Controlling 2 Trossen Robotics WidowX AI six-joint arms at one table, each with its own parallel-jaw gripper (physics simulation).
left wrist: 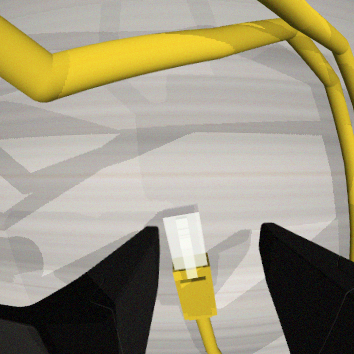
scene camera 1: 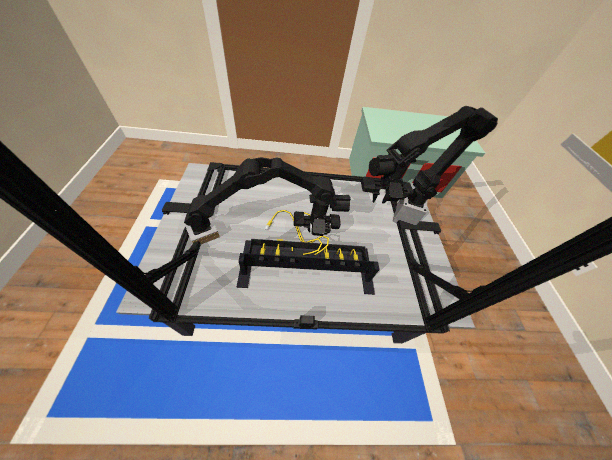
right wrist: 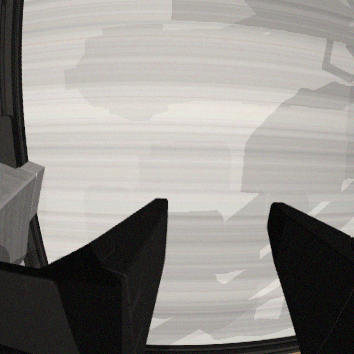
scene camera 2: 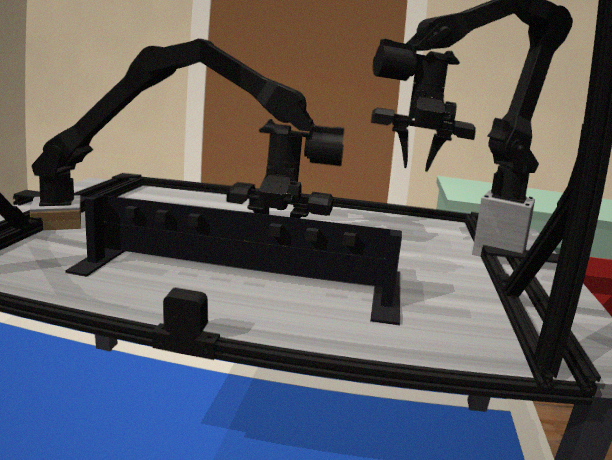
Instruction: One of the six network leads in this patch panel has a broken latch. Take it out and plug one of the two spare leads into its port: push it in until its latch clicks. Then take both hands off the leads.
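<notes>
The black patch panel stands mid-table. In scene camera 1, yellow plugs stand in its ports, two at the left and three at the right; the third port from the left shows a thin yellow mark. A loose yellow lead with a pale tip lies behind the panel. My left gripper is open, low behind the panel. A yellow plug with a clear tip shows between its fingers, ungripped. My right gripper is open and empty, high at the right.
Yellow cables loop behind the panel near the left gripper. Black frame rails edge the table. The grey base block of the right arm stands at the right.
</notes>
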